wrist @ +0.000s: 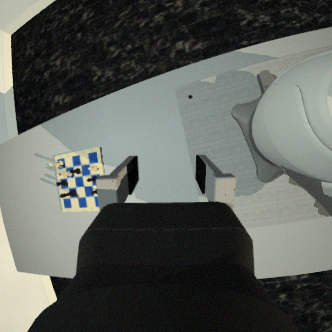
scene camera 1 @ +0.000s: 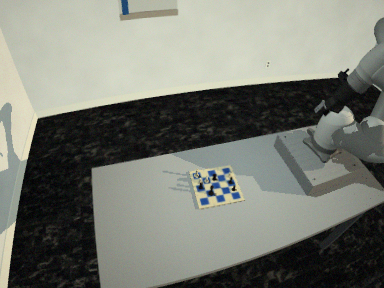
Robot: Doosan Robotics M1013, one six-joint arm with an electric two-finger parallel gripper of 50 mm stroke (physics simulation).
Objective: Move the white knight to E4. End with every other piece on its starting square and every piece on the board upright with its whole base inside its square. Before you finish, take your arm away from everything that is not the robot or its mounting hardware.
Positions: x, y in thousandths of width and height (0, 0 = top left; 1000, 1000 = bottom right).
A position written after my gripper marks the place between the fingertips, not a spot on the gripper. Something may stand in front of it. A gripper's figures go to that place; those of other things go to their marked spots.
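Labels:
Chessboard (wrist: 252, 604) at 73 cm from the lens; my gripper (wrist: 502, 505) at 16 cm from the lens.

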